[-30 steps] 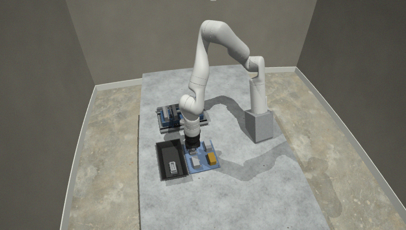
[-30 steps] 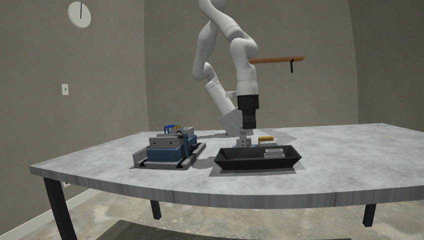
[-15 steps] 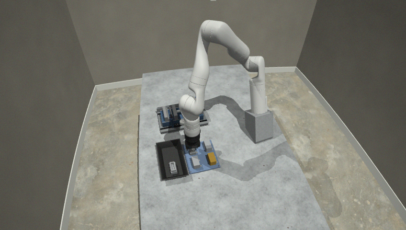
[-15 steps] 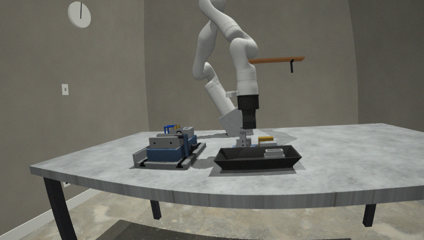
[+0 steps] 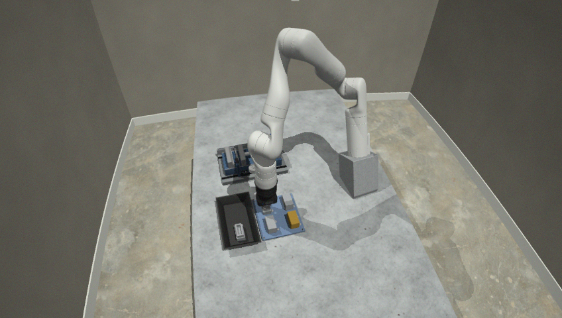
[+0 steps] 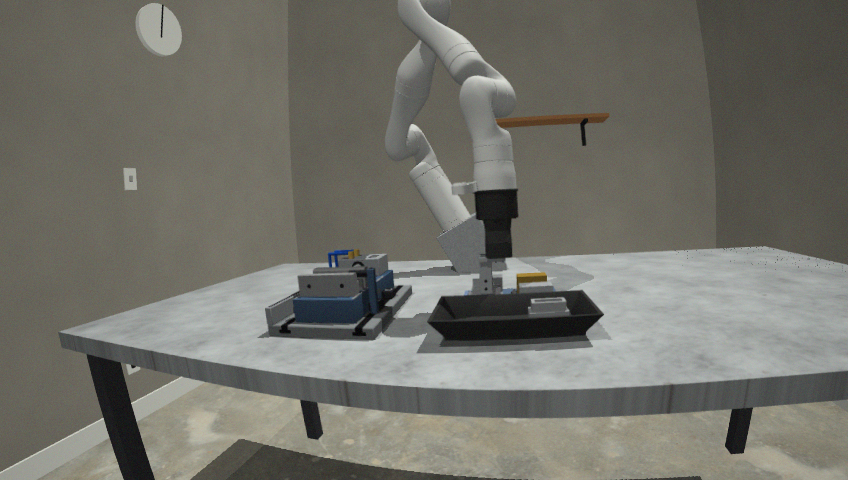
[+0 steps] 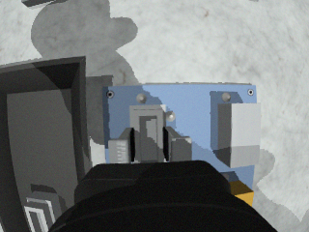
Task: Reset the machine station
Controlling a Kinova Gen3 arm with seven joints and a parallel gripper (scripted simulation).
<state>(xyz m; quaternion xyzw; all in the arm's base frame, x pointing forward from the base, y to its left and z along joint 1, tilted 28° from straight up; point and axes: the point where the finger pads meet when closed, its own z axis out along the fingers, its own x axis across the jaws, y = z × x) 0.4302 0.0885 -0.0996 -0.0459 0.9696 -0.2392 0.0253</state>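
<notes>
Right now the yellow brass blank is 10 cm behind my hand, 8 cm to the left of it and 3 cm below it. Round my hand: vise 3 cm ahead, 26 cm to the right, 1 cm below.
</notes>
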